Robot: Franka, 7 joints.
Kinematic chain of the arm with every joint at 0, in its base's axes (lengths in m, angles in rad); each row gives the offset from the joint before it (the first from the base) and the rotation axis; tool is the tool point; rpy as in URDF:
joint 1: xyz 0 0 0.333 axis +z
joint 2: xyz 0 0 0 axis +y
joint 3: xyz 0 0 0.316 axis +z
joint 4: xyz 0.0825 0 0 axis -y
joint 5: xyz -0.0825 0 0.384 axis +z
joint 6: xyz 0 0 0 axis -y
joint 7: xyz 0.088 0 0 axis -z
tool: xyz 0 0 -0.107 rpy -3.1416 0 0
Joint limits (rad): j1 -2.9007..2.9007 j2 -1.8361..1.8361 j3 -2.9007..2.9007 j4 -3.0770..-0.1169 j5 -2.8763..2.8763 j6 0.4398..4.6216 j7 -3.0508..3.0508
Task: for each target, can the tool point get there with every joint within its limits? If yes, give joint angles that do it. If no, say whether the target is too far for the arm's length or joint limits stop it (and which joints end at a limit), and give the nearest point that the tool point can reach.
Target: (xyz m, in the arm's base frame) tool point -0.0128 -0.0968 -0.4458
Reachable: no: joint limits stop it (at a limit: joint 2) | nearest point -0.0170 -0.1289 -0.3382 | short by 0.112 m
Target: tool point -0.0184 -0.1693 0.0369
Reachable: yes | joints -0.2422 1.4110 -0.1035 -2.7707 -1.6274 1.0027 -0.9013
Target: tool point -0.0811 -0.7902 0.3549
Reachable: yes | joints -2.4167 1.3996 1.4331 -1.2463 0.1655 2.6049 -2.1581
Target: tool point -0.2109 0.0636 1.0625
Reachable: yes | joints -0.6618 -0.5922 -0.7791 -0.3617 -2.1519 3.7007 -1.0290
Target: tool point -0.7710 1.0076 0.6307
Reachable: no: too far | nearest point -0.5075 0.6633 0.5290 | short by 0.445 m
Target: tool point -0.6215 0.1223 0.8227
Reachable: yes | joints 2.3018 1.3543 2.3250 -1.1884 -0.5696 2.5660 -0.1571
